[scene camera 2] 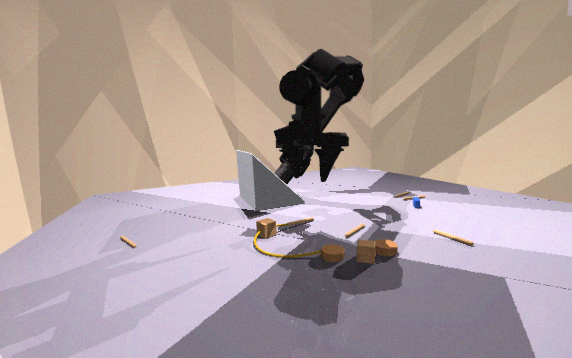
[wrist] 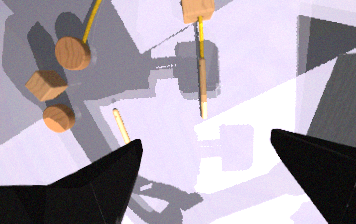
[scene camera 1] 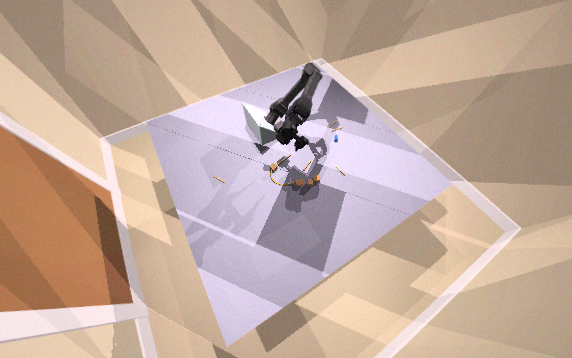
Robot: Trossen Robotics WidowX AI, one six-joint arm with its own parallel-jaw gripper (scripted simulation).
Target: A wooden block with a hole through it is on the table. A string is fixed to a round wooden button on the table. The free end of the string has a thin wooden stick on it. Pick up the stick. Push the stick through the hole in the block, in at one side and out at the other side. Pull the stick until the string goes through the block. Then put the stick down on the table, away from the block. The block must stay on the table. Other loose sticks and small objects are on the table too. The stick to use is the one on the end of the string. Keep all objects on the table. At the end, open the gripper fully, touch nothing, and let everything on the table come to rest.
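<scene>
My gripper (scene camera 2: 309, 179) (wrist: 205, 140) is open and holds nothing. There is also a plain wooden cube (wrist: 44, 84).
</scene>
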